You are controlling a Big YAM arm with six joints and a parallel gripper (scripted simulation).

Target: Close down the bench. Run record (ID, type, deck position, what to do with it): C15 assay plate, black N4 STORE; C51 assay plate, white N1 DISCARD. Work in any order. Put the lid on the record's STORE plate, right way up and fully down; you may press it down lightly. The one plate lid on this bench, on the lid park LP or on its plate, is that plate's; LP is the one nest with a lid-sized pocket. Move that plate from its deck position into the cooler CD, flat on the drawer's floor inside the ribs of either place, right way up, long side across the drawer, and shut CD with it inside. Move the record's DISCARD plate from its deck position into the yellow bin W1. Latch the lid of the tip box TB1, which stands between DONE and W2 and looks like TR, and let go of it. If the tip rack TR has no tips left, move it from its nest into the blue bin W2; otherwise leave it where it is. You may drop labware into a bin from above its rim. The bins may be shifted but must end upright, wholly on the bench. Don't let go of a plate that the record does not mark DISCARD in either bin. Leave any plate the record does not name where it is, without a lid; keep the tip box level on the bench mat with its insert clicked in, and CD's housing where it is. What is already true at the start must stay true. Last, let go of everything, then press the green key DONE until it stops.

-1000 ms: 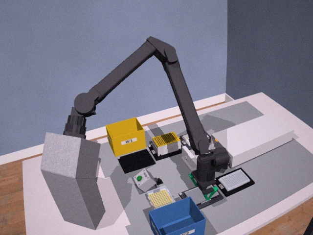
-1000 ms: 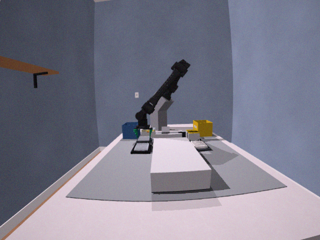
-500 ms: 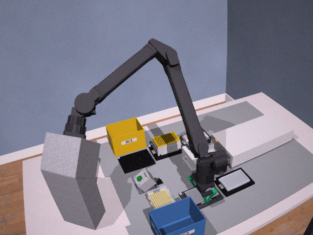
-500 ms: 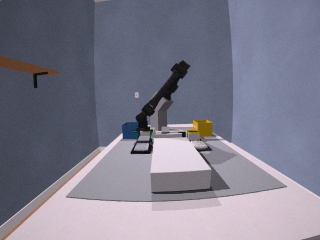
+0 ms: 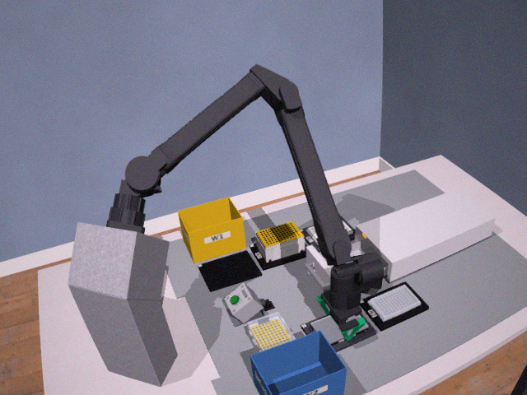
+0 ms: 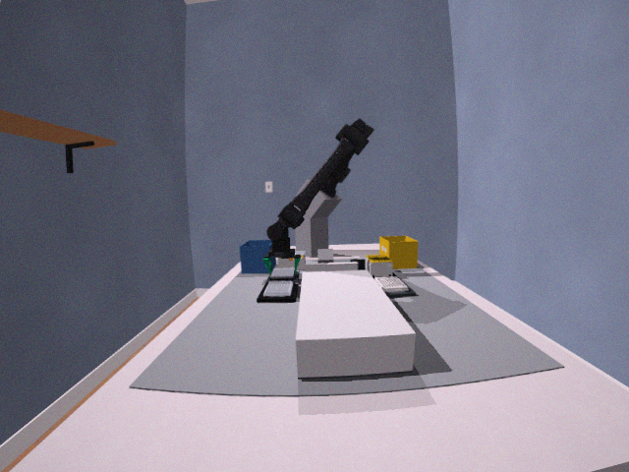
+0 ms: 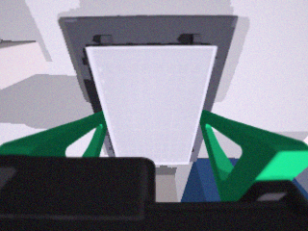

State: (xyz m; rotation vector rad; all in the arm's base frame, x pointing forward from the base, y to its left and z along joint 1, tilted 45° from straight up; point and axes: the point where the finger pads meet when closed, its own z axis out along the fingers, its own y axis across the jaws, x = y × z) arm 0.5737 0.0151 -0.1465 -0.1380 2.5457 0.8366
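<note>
Right now my hand is right at the clear plate lid. The rest, counted from my hand: blue bin W2: 140 mm behind, 170 mm to the right, 10 mm above; black plate: right at my hand; tip box TB1: 180 mm behind, 20 mm to the right, 20 mm above.
</note>
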